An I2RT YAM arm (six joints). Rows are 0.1 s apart.
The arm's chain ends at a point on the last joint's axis. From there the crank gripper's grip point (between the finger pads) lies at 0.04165 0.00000 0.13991 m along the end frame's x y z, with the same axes.
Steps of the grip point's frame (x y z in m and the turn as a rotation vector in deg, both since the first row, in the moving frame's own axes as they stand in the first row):
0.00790 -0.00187 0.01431 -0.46 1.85 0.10
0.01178 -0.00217 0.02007 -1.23 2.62 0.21
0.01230 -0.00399 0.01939 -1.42 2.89 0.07
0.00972 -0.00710 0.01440 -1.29 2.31 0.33
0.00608 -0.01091 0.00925 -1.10 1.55 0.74
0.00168 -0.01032 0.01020 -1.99 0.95 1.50
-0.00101 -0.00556 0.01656 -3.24 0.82 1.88
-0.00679 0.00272 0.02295 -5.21 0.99 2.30
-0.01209 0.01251 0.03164 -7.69 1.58 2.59
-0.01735 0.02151 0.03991 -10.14 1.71 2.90
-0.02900 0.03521 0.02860 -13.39 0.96 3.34
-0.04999 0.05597 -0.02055 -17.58 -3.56 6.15
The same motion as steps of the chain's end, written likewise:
0.00341 -0.00306 0.01573 -0.46 1.85 0.10
0.00543 -0.00532 0.02215 -1.23 2.62 0.21
0.00530 -0.00748 0.02171 -1.42 2.89 0.07
0.00412 -0.01049 0.01623 -1.29 2.31 0.33
0.00233 -0.01415 0.01046 -1.10 1.55 0.74
-0.00056 -0.01629 0.01101 -1.99 0.95 1.50
-0.00285 -0.01485 0.01743 -3.24 0.82 1.88
-0.00891 -0.01167 0.02434 -5.21 0.99 2.30
-0.01545 -0.00809 0.03422 -7.69 1.58 2.59
-0.02080 -0.00520 0.04358 -10.14 1.71 2.90
-0.03030 0.00044 0.03340 -13.39 0.96 3.34
-0.03885 0.00950 -0.01562 -17.58 -3.56 6.15

